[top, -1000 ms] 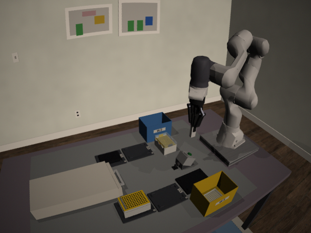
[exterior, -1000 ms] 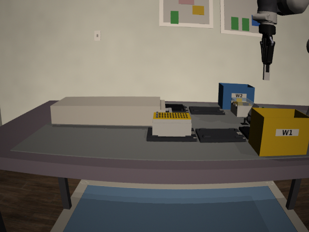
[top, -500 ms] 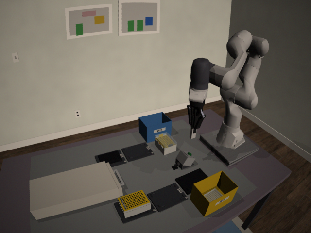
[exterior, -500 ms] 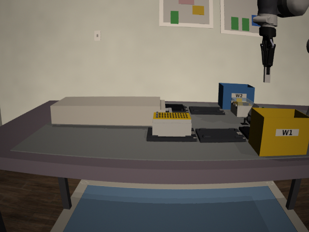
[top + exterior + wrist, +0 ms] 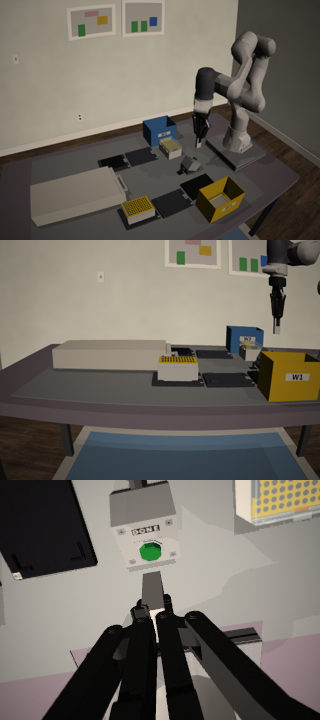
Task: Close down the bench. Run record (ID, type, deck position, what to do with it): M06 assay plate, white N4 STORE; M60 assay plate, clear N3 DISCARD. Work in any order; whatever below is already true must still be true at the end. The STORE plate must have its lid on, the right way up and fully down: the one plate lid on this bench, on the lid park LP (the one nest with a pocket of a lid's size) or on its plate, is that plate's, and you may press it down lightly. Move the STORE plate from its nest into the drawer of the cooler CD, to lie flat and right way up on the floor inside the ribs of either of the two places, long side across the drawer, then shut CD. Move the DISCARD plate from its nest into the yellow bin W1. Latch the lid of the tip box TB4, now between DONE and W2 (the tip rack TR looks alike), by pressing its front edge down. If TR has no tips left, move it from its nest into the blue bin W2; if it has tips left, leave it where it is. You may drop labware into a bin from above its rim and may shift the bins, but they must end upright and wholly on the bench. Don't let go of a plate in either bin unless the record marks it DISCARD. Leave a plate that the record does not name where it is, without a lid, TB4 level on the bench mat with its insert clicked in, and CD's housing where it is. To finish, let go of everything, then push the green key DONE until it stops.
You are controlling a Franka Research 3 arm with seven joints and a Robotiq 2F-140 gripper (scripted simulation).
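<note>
Now: the green key DONE 110 mm below my hand. Also, from my hand: black nest: 60 mm ahead, 150 mm to the left, 170 mm below; yellow bin W1: 50 mm ahead, 300 mm to the left, 140 mm below; tip box TB4: 60 mm ahead, 180 mm to the right, 140 mm below.
</note>
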